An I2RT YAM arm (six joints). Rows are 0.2 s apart.
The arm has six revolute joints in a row. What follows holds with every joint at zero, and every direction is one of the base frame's.
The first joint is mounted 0.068 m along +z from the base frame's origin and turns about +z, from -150 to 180 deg.
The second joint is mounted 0.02 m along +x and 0.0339 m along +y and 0.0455 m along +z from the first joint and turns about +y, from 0 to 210 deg.
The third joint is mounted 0.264 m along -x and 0.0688 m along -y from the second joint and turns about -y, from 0 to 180 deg.
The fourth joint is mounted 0.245 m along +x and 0.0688 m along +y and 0.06 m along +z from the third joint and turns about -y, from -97 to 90 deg.
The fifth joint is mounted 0.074 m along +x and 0.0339 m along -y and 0.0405 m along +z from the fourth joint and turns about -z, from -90 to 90 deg.
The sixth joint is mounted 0.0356 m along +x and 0.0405 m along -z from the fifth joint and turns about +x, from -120 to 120 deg.
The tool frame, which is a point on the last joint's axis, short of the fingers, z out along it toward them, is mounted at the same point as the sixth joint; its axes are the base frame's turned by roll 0, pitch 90 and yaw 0 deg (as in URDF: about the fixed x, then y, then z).
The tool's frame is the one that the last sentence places.
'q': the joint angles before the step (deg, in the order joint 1, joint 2, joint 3, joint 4, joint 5, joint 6). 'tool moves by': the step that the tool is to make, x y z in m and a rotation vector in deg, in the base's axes. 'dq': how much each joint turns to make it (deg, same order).
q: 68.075, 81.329, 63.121, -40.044, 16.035, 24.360
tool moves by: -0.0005, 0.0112, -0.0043, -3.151, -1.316, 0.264
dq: 1.176, 3.152, 2.180, -1.353, 2.506, -0.442
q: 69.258, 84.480, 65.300, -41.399, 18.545, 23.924
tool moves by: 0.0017, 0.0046, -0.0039, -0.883, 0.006, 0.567
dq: 0.007, 1.374, 0.490, 0.270, -0.004, -0.674
